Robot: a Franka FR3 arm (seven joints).
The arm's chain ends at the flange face. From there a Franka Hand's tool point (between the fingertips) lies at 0.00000 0.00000 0.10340 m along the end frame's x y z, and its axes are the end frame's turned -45 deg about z.
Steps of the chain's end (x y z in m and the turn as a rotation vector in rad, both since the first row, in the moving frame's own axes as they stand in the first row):
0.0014, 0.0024, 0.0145, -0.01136, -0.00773, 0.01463
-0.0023, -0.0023, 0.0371, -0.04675, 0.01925, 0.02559
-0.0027, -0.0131, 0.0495, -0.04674, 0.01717, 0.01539
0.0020, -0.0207, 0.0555, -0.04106, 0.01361, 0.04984
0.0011, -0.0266, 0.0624, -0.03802, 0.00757, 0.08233
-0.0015, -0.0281, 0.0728, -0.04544, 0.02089, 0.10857
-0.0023, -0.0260, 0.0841, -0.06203, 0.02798, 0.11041
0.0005, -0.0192, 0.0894, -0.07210, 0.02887, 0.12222
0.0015, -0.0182, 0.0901, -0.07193, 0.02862, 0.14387
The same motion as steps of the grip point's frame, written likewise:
-0.0021, 0.0029, 0.0145, -0.00257, -0.01350, 0.01463
-0.0021, 0.0015, 0.0370, -0.04667, -0.01945, 0.02559
0.0052, -0.0065, 0.0494, -0.04519, -0.02091, 0.01539
0.0139, -0.0093, 0.0554, -0.03866, -0.01941, 0.04984
0.0172, -0.0148, 0.0623, -0.03224, -0.02153, 0.08233
0.0168, -0.0162, 0.0727, -0.04690, -0.01736, 0.10857
0.0139, -0.0136, 0.0839, -0.06365, -0.02408, 0.11041
0.0103, -0.0061, 0.0891, -0.07140, -0.03057, 0.12222
0.0102, -0.0047, 0.0898, -0.07110, -0.03062, 0.14387

